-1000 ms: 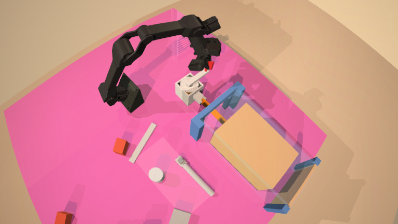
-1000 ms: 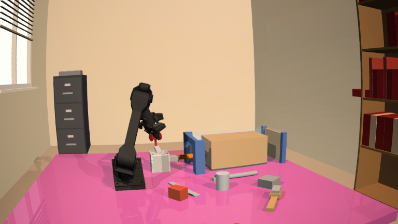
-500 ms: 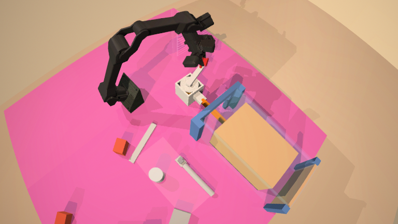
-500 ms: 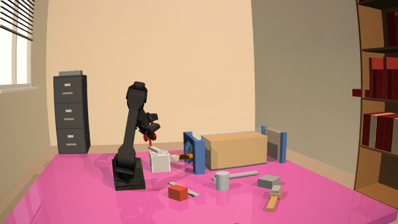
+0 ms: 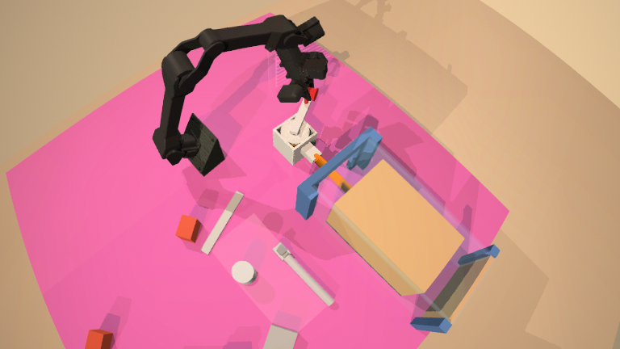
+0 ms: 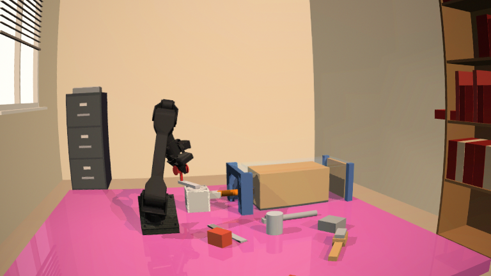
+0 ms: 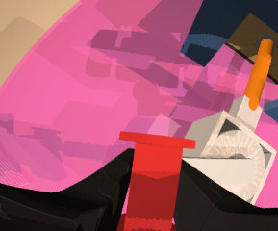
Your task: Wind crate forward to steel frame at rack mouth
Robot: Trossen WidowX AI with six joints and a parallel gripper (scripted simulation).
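My gripper tip is now 4 cm to the left of the winch handle, 3 cm above it and 1 cm short of it. Round my gripper tip: blue steel frame (20 cm ahead, 8 cm to the right, 3 cm below); then winch (10 cm to the right, 10 cm below, 3 cm ahead); then red knob (1 cm to the right, 1 cm behind).
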